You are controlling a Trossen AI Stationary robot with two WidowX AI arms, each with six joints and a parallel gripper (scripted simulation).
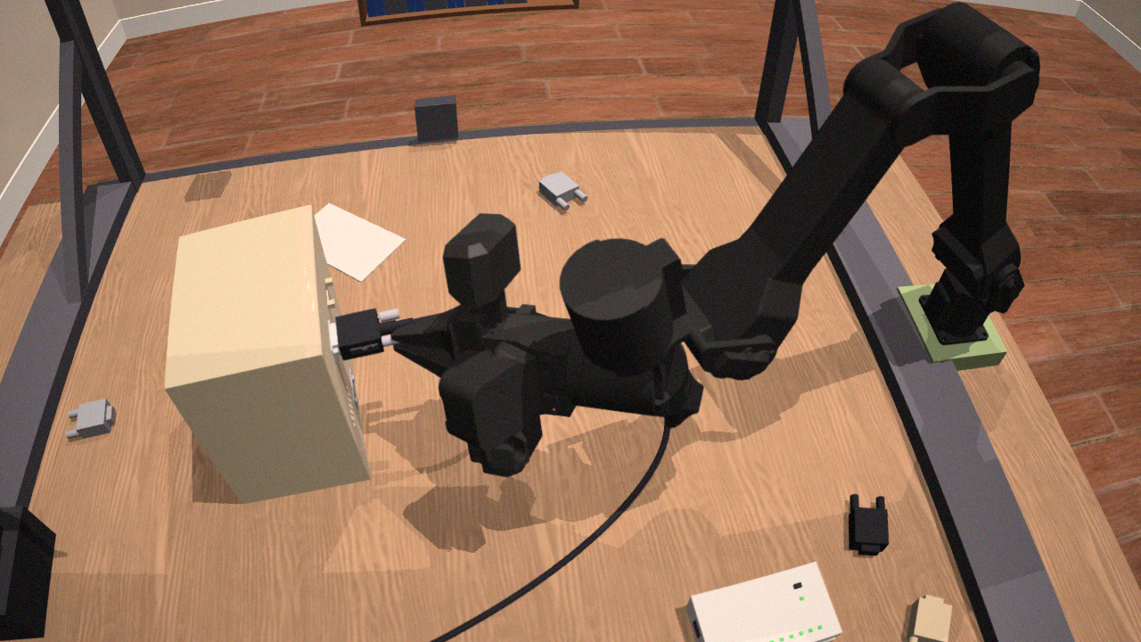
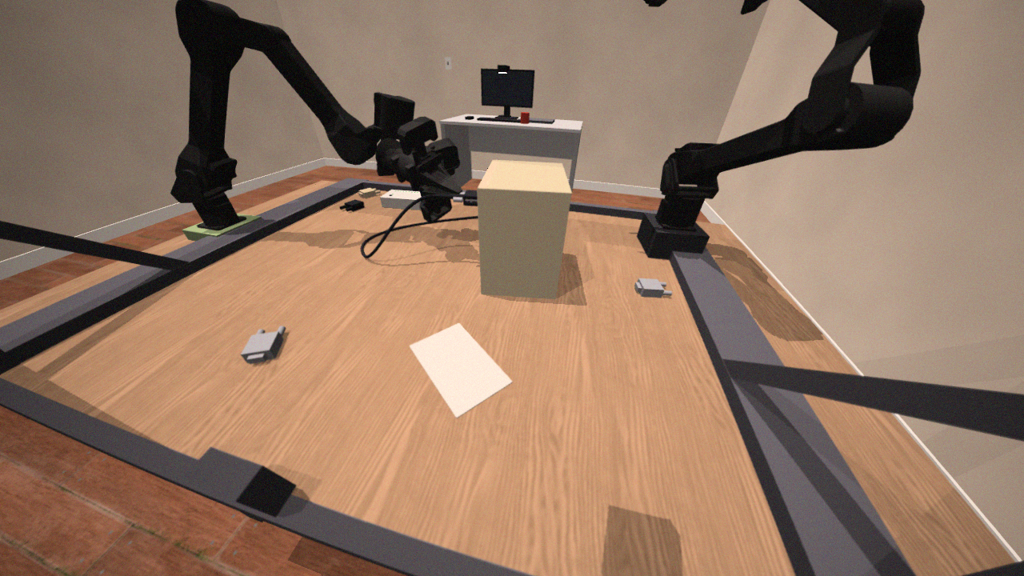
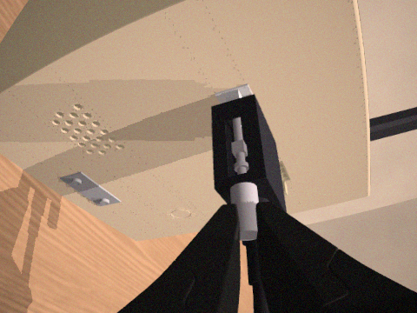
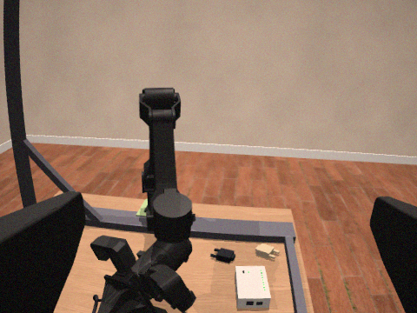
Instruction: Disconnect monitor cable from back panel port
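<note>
The black monitor plug lies 40 mm to the right of my left hand, 30 mm behind it and 10 mm below it. From my left hand the other things lie so: white device: 250 mm ahead, 170 mm to the left, 110 mm below; white sheet: 280 mm behind, 130 mm below, 60 mm to the right; beige box: 140 mm to the right, 60 mm behind, 40 mm below.
</note>
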